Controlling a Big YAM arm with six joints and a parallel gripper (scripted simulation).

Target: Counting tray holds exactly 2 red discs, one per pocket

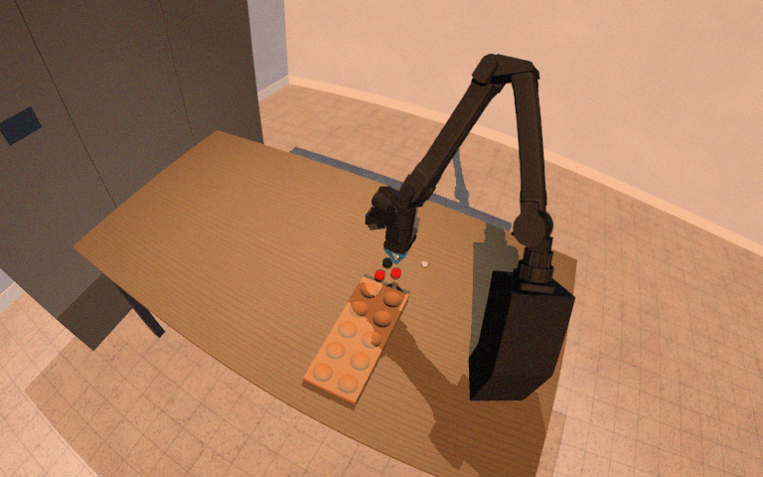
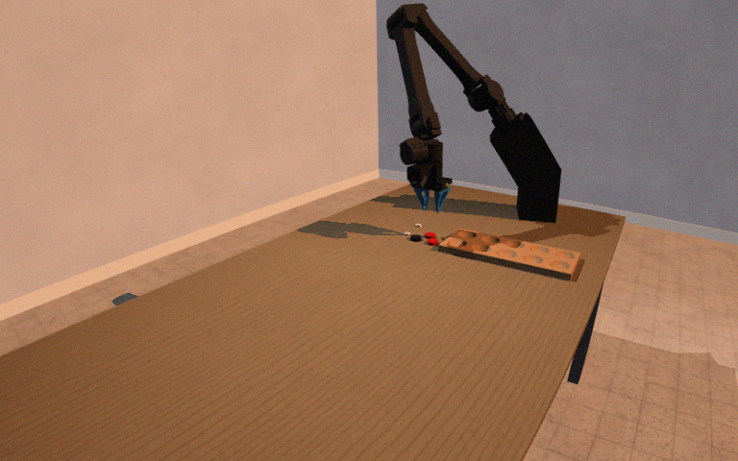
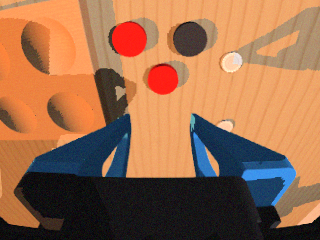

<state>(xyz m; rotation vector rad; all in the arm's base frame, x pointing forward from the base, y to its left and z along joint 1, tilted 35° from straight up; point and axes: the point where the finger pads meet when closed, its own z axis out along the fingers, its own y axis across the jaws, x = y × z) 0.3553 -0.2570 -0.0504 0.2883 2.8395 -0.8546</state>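
Right now the black disc is 90 mm below my hand, 40 mm to the right of it and 30 mm ahead of it. Round my hand: orange counting tray: 250 mm to the left, 80 mm below, 60 mm ahead.
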